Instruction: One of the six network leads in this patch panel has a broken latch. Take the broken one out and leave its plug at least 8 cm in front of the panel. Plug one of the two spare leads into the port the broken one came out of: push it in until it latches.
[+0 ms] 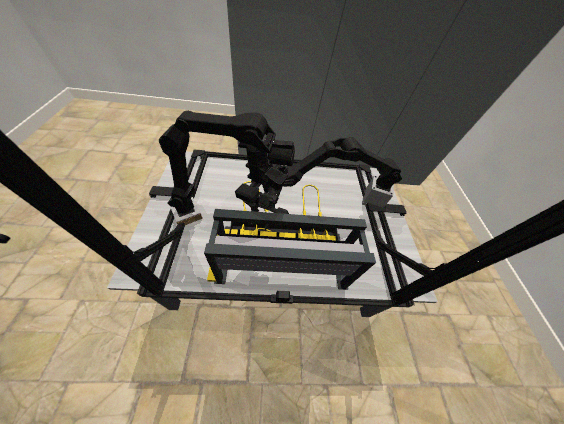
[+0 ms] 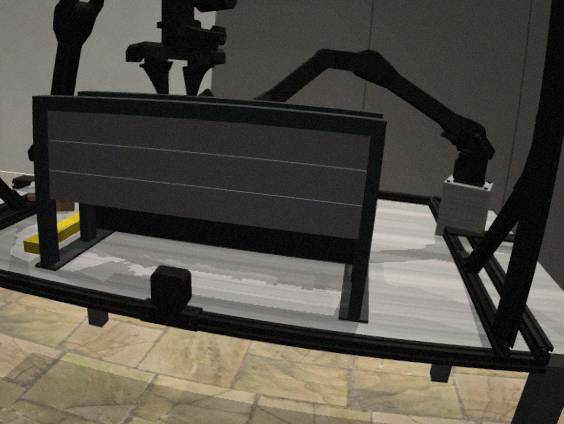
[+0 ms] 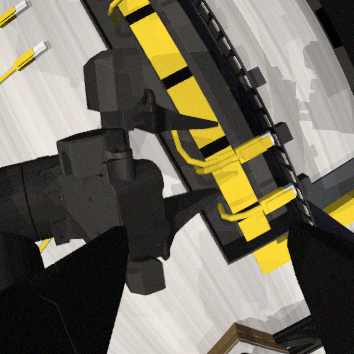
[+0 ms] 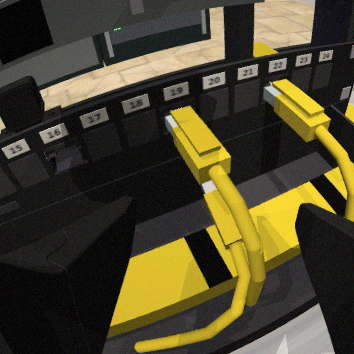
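Seen in the pictures: left gripper, between the fingertips: [image 1: 261, 197] [image 3: 209, 236]; right gripper, between the fingertips: [image 1: 258, 227] [image 3: 216, 157] [image 4: 219, 212]; left arm's base, origin of its link: [image 1: 184, 208]; right arm's base, origin of its link: [image 1: 383, 185] [image 2: 469, 182].
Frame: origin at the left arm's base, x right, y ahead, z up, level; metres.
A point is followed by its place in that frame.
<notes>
The patch panel [image 4: 156, 97] {z 0.058, x 0.294, y 0.192 m} [image 3: 225, 45] {z 0.053, x 0.337, y 0.259 m} has numbered ports. One yellow lead plug [image 4: 200, 142] {z 0.051, x 0.268, y 0.201 m} [image 3: 260, 146] {z 0.051, x 0.278, y 0.192 m} is in port 19 and another plug [image 4: 300, 107] {z 0.050, x 0.242, y 0.157 m} [image 3: 281, 199] {z 0.051, x 0.247, y 0.149 m} in port 22. Port 16 [image 4: 67, 157] {z 0.039, x 0.323, y 0.227 m} looks open. A loose yellow plug [image 4: 222, 217] {z 0.013, x 0.257, y 0.203 m} lies below the port 19 plug; its latch is unclear. One looped spare lead [image 1: 319, 213] {z -0.032, x 0.280, y 0.530 m} has two plug ends, of which one plug [image 3: 25, 59] {z -0.032, x 0.245, y 0.463 m} shows at upper left; the other spare is mostly hidden. My right gripper [image 4: 219, 212] {z 0.040, x 0.250, y 0.218 m} [image 3: 216, 157] {z 0.040, x 0.250, y 0.218 m} is open over the yellow strip. My left gripper [image 3: 209, 236] {z 0.198, x 0.235, y 0.237 m} [image 2: 177, 90] {z 0.198, x 0.235, y 0.237 m} is open above the panel.
A yellow strip [image 4: 150, 280] {z -0.003, x 0.272, y 0.242 m} [image 3: 155, 45] {z -0.003, x 0.319, y 0.319 m} with black bands runs before the panel. The dark rack frame [image 1: 295, 255] {z 0.218, x 0.477, y 0.212 m} [image 2: 215, 107] {z 0.215, x 0.499, y 0.230 m} rises beside it. A wooden block [image 3: 245, 332] {z -0.026, x 0.050, y 0.032 m} [image 1: 190, 219] {z -0.017, x 0.051, y 0.003 m} and a yellow bar [image 2: 55, 234] lie near the left end. Both arms are close together.
</notes>
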